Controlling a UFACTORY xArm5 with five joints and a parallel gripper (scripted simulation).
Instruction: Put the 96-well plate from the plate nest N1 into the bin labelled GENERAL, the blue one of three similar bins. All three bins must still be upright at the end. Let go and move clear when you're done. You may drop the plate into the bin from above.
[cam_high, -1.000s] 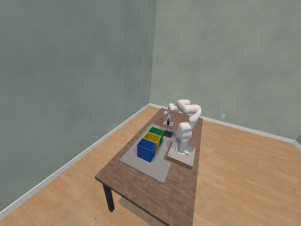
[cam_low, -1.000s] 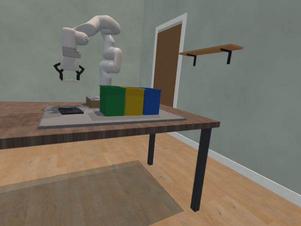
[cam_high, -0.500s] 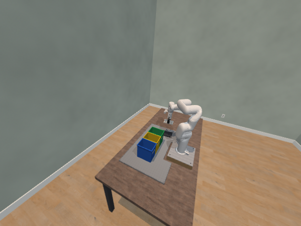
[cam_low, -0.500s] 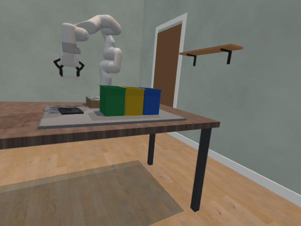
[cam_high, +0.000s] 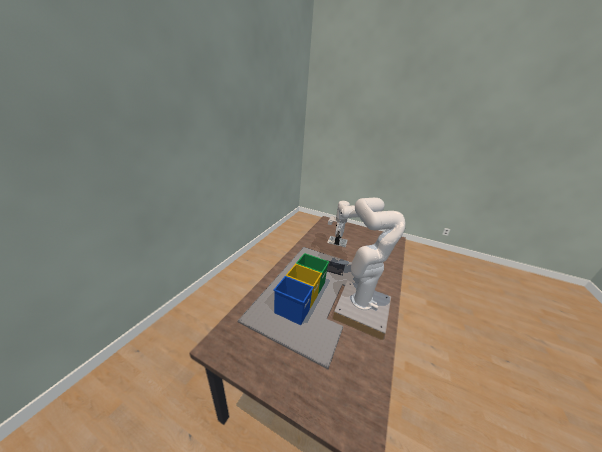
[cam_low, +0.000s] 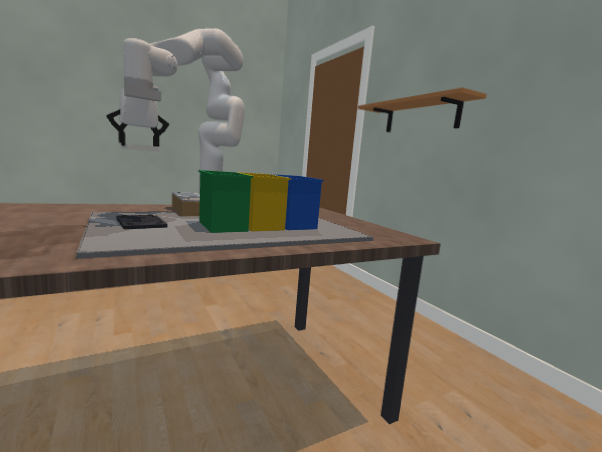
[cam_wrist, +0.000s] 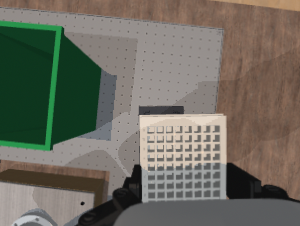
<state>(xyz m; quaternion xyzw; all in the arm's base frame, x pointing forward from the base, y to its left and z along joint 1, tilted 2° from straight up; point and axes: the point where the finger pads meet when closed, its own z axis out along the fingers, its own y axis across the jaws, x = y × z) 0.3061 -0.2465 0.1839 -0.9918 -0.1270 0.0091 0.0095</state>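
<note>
The blue bin lies 51 cm to the left of my hand, 16 cm below it and 1 cm ahead of it. From my hand the other things lie so: plate nest N1 (24 cm below); then green bin (25 cm to the left, 16 cm below, 5 cm ahead); then white 96-well plate (1 cm below).
</note>
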